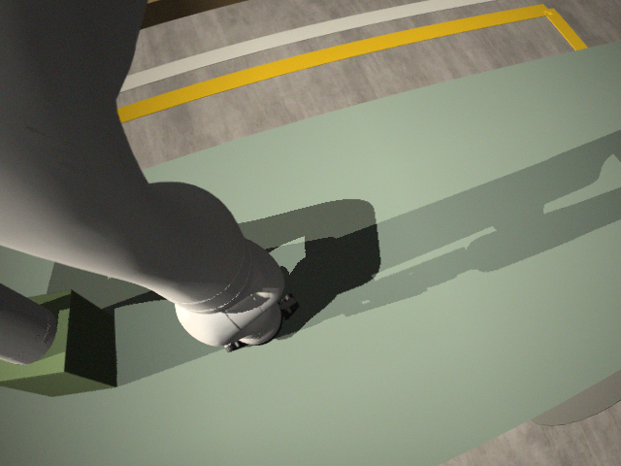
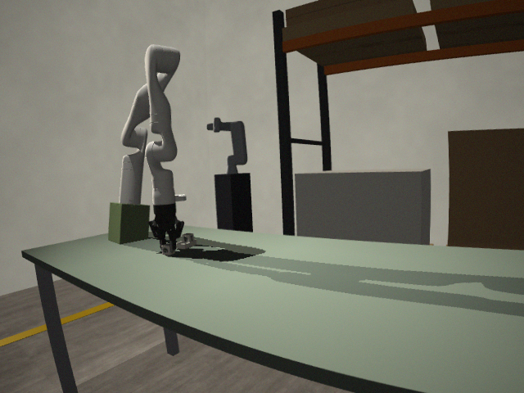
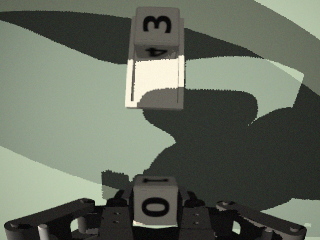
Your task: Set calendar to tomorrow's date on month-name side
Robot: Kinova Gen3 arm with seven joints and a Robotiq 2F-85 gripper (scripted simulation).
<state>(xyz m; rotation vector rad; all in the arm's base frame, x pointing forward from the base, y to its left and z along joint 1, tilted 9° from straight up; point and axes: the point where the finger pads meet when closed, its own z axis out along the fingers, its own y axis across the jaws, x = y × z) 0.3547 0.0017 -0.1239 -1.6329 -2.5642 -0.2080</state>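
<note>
My hand is 50 mm past the white tray, 100 mm to the right of it and 20 mm above it. Also, from my hand: white cube (10 mm below).
</note>
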